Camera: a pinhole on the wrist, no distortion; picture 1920 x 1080 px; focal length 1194.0 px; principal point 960.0 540.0 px. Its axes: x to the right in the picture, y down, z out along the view. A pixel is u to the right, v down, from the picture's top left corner.
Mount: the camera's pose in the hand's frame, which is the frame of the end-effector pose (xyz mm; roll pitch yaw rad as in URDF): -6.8 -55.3 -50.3 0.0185 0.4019 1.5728
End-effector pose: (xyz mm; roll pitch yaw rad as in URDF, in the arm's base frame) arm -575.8 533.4 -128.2 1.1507 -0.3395 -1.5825
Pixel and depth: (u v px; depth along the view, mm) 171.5 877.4 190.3
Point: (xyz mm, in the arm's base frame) -774.1 583.9 -162.8
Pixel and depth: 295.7 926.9 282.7
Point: -860.1 634.5 -130.9
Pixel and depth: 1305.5 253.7 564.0
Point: -814.7 556.4 343.6
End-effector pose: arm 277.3 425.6 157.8 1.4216 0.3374 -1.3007
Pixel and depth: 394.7 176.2 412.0
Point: -86.8 205.7 103.1
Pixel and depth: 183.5 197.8 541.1
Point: -269.2 146.5 30.0
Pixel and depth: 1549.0 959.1 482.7
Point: 31.1 386.4 585.9
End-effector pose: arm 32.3 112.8 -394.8 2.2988 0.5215 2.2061
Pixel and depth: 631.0 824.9 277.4
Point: 250.2 95.3 -508.0
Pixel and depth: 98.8 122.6 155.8
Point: 83.9 104.0 -562.0
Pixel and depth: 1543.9 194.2 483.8
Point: 309.3 508.0 -411.1
